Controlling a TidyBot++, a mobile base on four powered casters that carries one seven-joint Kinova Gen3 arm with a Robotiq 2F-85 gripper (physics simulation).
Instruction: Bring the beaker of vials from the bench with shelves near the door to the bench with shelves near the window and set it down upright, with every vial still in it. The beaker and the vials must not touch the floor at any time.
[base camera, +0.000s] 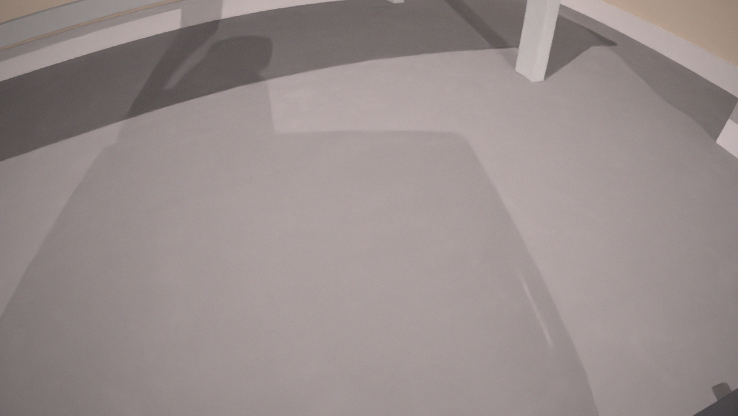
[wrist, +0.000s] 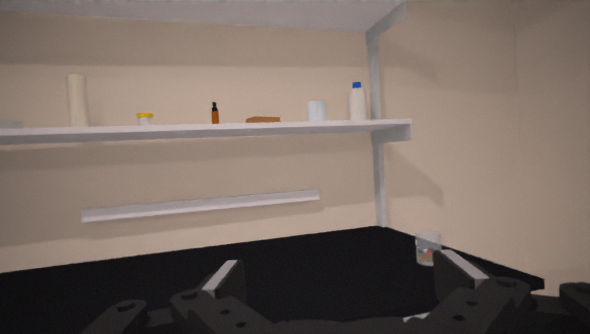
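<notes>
A clear beaker (wrist: 428, 248) with small coloured vials in it stands upright on the black bench top (wrist: 320, 270), near its right end in the wrist view. The right finger partly overlaps the beaker's lower right side in that view. My gripper (wrist: 337, 276) is open and empty, over the bench, with the beaker beyond it and to the right. The vials are too small to count. In the base view the beaker does not show.
A shelf (wrist: 200, 132) above the bench holds bottles, a jar and a cup. A grey upright (wrist: 380, 185) stands at its right end. A white rail (wrist: 200, 205) is on the wall. A bench leg (base camera: 536, 46) stands ahead, right of centre, in the base view.
</notes>
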